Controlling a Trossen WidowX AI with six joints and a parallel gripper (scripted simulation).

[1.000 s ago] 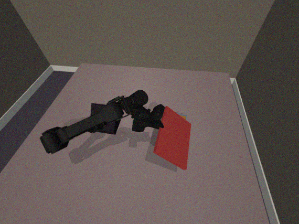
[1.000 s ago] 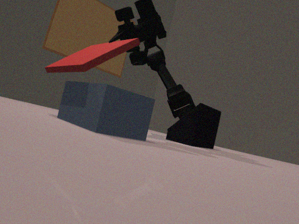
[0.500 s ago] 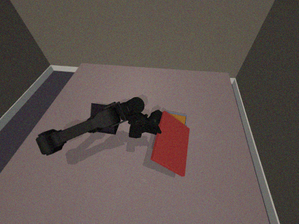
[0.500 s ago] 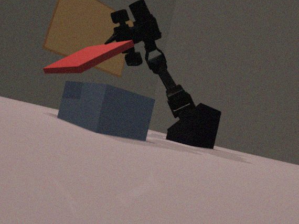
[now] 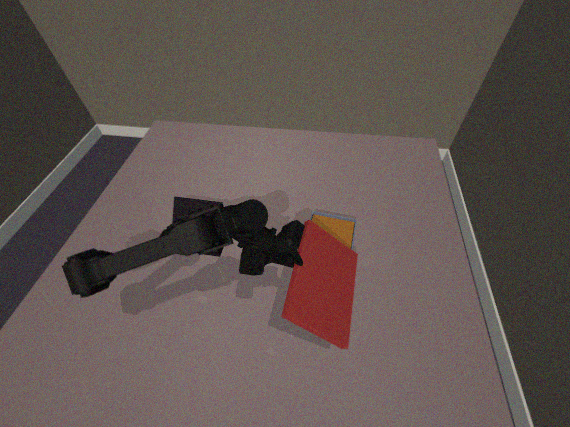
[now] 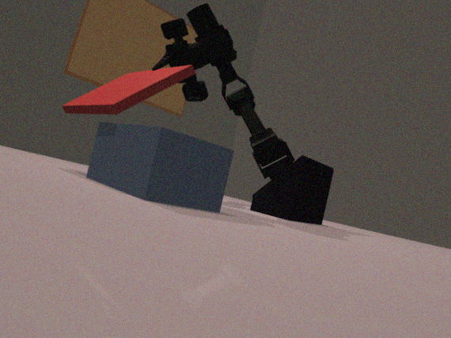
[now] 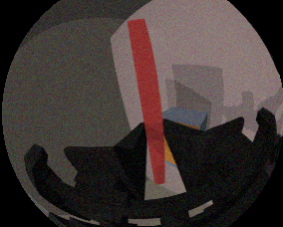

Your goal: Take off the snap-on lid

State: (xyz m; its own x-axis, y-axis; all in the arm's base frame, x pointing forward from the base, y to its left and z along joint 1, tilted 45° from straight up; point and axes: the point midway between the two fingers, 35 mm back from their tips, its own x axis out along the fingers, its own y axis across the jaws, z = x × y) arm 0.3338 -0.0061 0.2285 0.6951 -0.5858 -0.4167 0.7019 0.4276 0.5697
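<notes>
Right now the red lid is 6 cm ahead of my gripper tip, 5 cm below it and 1 cm to the right of it. Also, from my gripper tip: blue storage box (18 cm below, 15 cm to the left, 8 cm ahead).
</notes>
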